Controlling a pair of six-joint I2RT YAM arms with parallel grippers.
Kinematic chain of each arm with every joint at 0, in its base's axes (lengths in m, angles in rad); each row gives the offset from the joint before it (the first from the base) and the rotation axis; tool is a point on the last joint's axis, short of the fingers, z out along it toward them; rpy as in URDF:
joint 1: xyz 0 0 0.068 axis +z
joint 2: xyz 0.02 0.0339 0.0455 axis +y
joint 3: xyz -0.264 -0.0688 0 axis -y
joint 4: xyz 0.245 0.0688 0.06 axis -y
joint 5: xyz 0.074 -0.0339 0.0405 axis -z
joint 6: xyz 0.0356 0 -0.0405 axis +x
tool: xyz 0 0 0 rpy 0 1.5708 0
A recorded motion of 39 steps. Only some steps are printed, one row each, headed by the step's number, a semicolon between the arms.
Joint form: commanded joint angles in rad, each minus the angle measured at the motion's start. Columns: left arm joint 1, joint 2, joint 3, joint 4, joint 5, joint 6; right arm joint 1, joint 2, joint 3, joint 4, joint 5, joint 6.
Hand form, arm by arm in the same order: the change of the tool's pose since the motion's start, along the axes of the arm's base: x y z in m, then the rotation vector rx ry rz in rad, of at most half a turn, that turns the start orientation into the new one. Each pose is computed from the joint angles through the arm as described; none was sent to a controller.
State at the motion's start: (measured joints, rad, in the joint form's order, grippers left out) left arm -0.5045 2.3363 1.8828 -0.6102 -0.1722 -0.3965; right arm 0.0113 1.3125 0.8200 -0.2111 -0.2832 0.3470
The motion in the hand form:
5: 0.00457 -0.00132 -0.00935 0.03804 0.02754 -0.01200; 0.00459 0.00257 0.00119 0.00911 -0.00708 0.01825
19: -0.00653 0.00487 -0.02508 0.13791 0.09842 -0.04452; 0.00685 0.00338 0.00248 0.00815 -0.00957 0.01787
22: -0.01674 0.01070 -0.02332 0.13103 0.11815 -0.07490; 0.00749 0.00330 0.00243 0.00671 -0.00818 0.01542
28: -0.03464 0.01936 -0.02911 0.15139 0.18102 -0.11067; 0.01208 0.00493 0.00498 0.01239 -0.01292 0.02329
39: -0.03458 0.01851 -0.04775 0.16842 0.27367 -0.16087; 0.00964 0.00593 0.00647 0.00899 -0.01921 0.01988
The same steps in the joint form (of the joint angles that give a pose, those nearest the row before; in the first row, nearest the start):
5: 0.0013 0.0442 0.0475 -0.0420 -0.0115 0.0215; 0.0072 0.0175 0.0149 0.0097 -0.0143 -0.0003
19: -0.0011 0.0446 0.0013 -0.0957 -0.0478 0.0716; 0.0102 0.0250 0.0249 0.0102 -0.0110 0.0013
22: 0.0012 -0.0032 -0.0735 -0.0794 -0.0205 0.0947; 0.0102 0.0278 0.0273 0.0093 -0.0082 0.0018
28: 0.0006 -0.0525 -0.1739 -0.0898 0.0020 0.1215; 0.0148 0.0436 0.0477 0.0102 -0.0143 0.0040
39: 0.0021 0.0068 -0.1376 -0.1533 0.0425 0.1592; 0.0194 0.0306 0.0417 0.0101 -0.0058 0.0066

